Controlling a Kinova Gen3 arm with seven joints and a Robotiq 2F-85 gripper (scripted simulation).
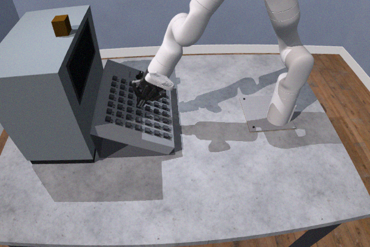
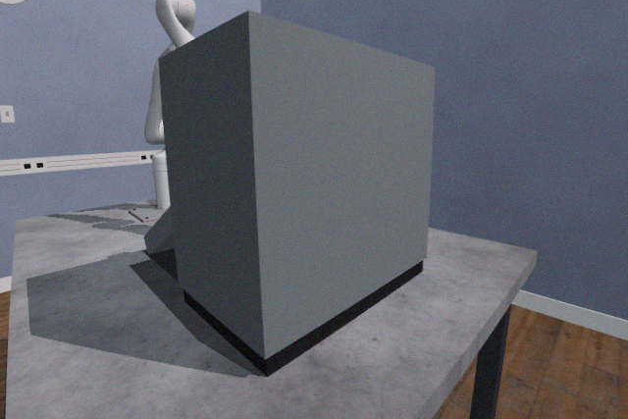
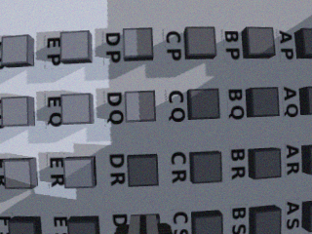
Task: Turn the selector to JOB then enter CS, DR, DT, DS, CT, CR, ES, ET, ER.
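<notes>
My hand is 30 mm to the left of the key, 30 mm above it and 20 mm past it. Also, from my hand: black selector knob 160 mm to the right, 10 mm below, 10 mm ahead; sloped keypad 60 mm below, 50 mm to the right, 40 mm ahead.
</notes>
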